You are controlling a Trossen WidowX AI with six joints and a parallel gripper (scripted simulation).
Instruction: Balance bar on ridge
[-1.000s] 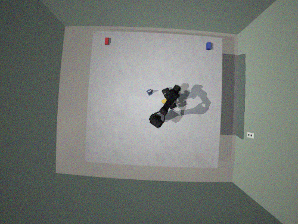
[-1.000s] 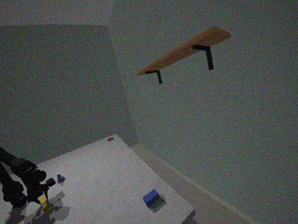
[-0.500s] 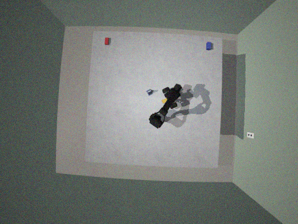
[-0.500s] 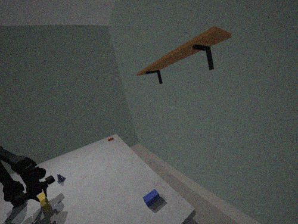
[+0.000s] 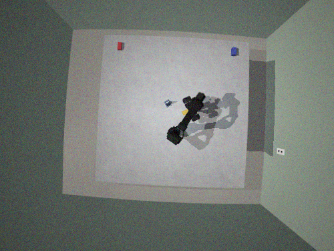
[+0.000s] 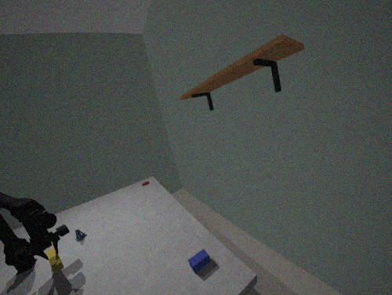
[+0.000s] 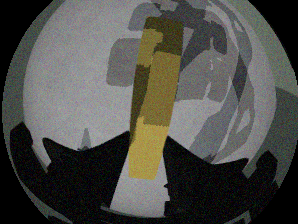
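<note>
My gripper tip is now 10 mm short of the yellow bar and 30 mm to the left of it. The rest, counted from my gripper tip: blue block 540 mm ahead, 380 mm to the right, 50 mm below; red block 540 mm ahead, 620 mm to the left, 60 mm below; ridge 60 mm ahead, 180 mm to the left, 10 mm below.
</note>
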